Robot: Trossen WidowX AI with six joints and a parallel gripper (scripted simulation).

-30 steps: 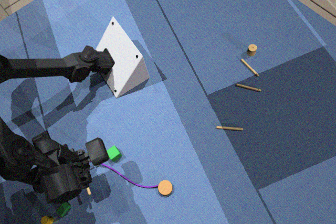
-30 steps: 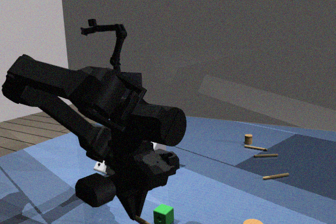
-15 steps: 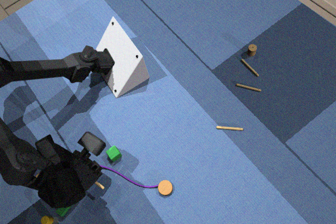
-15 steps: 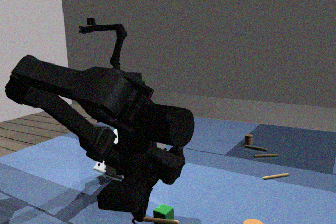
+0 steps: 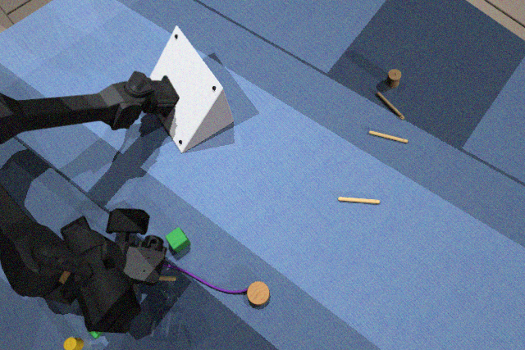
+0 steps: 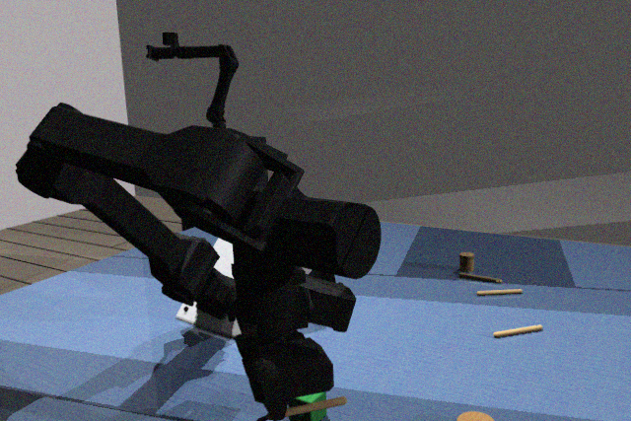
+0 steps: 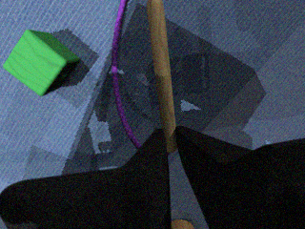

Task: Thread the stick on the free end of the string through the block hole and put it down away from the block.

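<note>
Now: gripper tip 1 cm to the right of the thin wooden stick and 1 cm short of it. From my gripper tip the other things lie so: yellow cylinder (15 cm to the right, 4 cm below, 3 cm ahead); round wooden button (17 cm to the left, 12 cm ahead, 5 cm below); small wooden cylinder (62 cm to the left, 11 cm behind, 5 cm below).
</note>
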